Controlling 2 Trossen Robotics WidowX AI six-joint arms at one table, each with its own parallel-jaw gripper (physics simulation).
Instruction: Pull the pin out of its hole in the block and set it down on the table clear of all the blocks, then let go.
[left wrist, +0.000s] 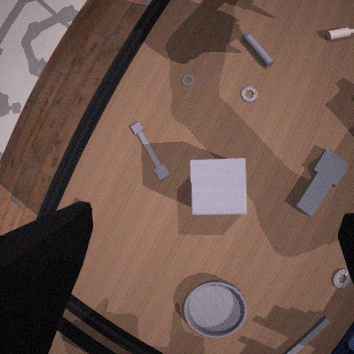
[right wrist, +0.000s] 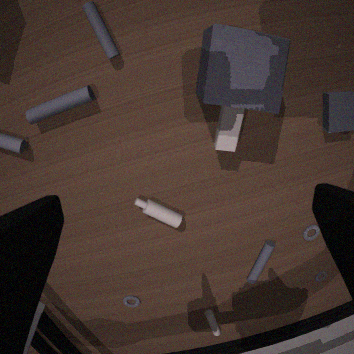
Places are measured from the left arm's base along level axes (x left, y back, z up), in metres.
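Where they show: left gripper, fingertip midpoint: (left wrist: 223, 222); right gripper, fingertip midpoint: (right wrist: 189, 203).
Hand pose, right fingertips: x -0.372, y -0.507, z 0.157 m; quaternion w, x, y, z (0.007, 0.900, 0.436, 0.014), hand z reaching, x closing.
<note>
After its pixels a point has its place.
A large dark grey block (right wrist: 245, 65) {z 0.020, x -0.367, y -0.441 m} stands at the upper right of the right wrist view. A pale square-sided pin (right wrist: 230, 131) {z -0.009, x -0.322, y -0.483 m} sticks out of its near side; the rest of the pin is hidden. My right gripper (right wrist: 189, 203) {z 0.157, x -0.371, y -0.507 m} is open and empty above the table, with the block and pin ahead of it, between the lines of its fingers. My left gripper (left wrist: 223, 222) {z 0.281, x -0.117, y -0.315 m} is open and empty, high above the table near a pale square block (left wrist: 218, 186) {z 0.040, x -0.097, y -0.335 m}. I cannot tell whether any hole is in this pale block.
A grey stepped piece (left wrist: 322, 182) {z -0.026, x -0.240, y -0.348 m}, a bar with square ends (left wrist: 150, 151) {z -0.036, x 0.012, y -0.385 m} and a round dish (left wrist: 215, 308) {z -0.038, x -0.100, y -0.155 m} surround the pale block. A white stepped peg (right wrist: 162, 213) {z -0.025, x -0.292, y -0.591 m}, grey rods (right wrist: 60, 104) (left wrist: 257, 49), rings (right wrist: 131, 301) (left wrist: 249, 94) and another block (right wrist: 341, 112) {z -0.026, x -0.255, y -0.372 m} lie around.
</note>
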